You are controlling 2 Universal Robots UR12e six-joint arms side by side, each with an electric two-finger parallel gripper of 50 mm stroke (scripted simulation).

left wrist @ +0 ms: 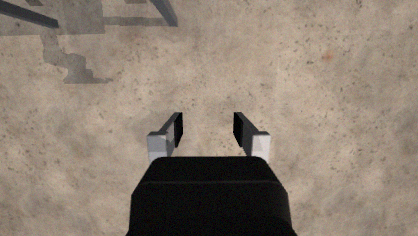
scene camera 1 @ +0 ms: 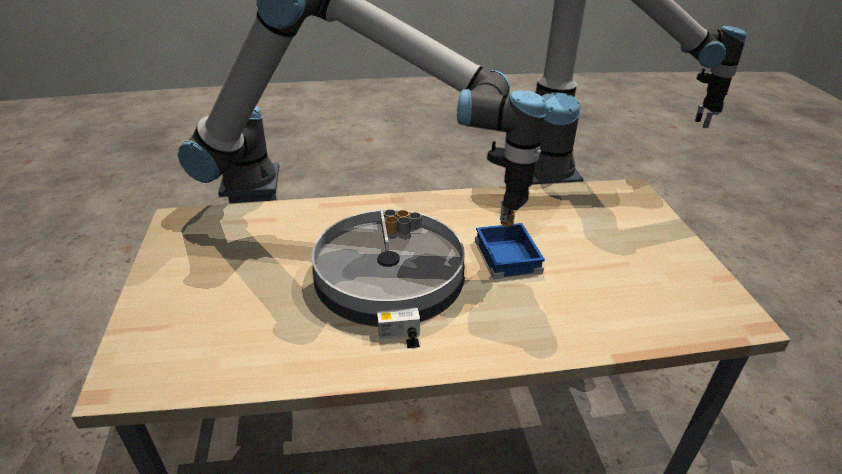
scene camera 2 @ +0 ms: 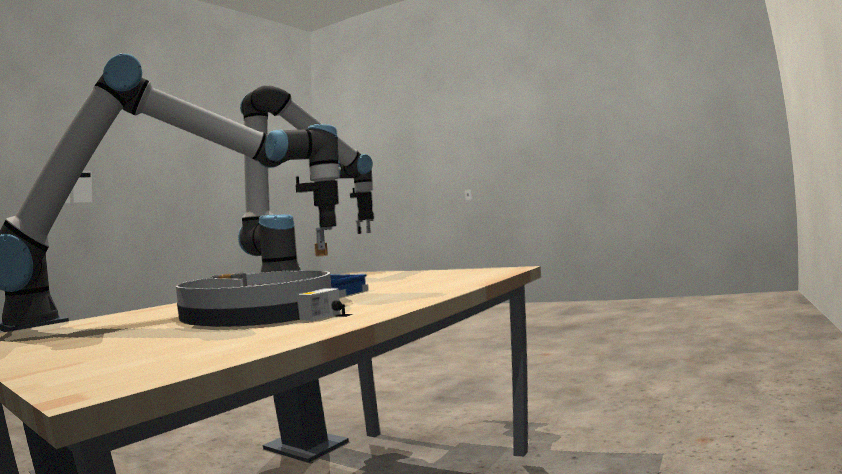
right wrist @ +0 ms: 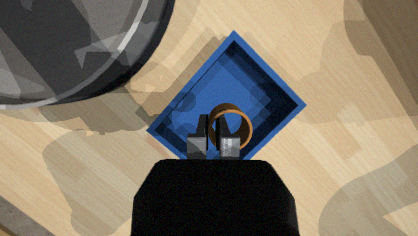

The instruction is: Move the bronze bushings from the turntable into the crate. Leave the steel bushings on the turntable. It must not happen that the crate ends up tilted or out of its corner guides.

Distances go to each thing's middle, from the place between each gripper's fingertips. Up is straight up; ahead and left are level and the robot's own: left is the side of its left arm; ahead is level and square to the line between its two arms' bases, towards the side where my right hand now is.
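Scene:
My right hand [scene camera 1: 505, 219] is 10 mm past the blue crate [scene camera 1: 515, 252], 20 mm to the right of it and 130 mm above it. Going by its middle, the crate is nearer to my right hand than to my left hand.
As for my left hand [scene camera 1: 701, 124], the blue crate is 890 mm to the right of that one, 580 mm ahead of it and 150 mm below it.

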